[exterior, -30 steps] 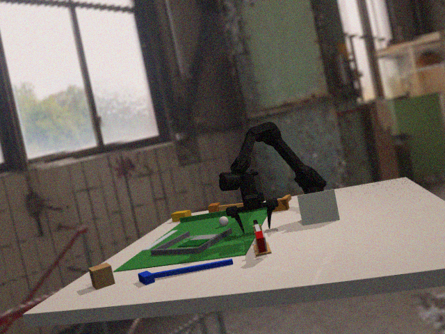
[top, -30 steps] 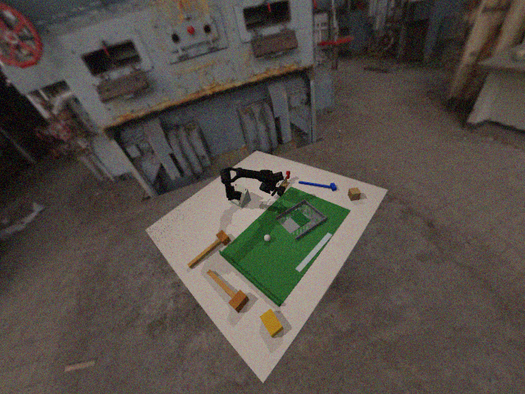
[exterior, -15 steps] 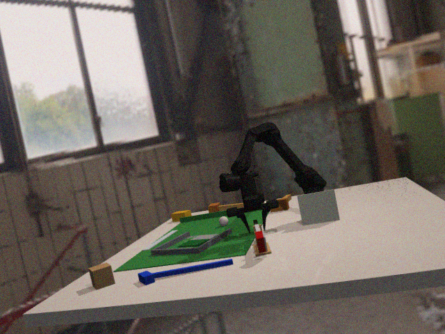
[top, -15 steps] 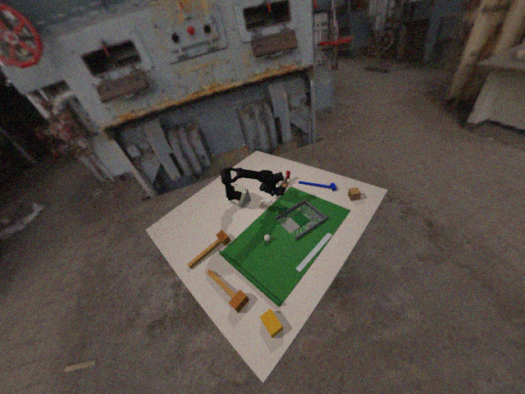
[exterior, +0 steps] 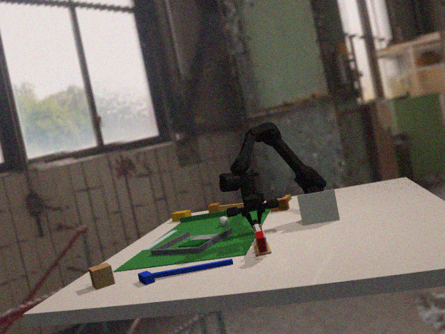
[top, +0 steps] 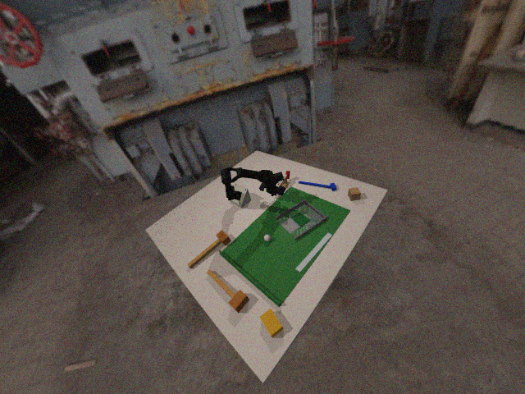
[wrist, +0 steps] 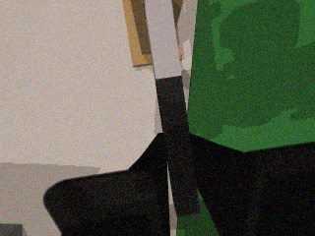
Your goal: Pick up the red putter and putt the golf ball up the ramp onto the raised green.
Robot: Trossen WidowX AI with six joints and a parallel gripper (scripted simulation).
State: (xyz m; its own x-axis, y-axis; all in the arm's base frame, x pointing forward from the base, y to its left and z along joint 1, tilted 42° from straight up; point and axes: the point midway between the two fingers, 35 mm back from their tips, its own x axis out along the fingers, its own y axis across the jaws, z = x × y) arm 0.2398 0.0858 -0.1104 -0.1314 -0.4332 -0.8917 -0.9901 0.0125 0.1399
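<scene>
Now: the red putter 110 mm to the left of my gripper tip, 30 mm above it and 10 mm behind it. From my gripper tip the other things lie so: green mat 240 mm to the right, 230 mm ahead, 30 mm below; then wooden stand 130 mm to the left, 10 mm behind; then blue putter 250 mm to the left, 230 mm ahead, 20 mm below.
</scene>
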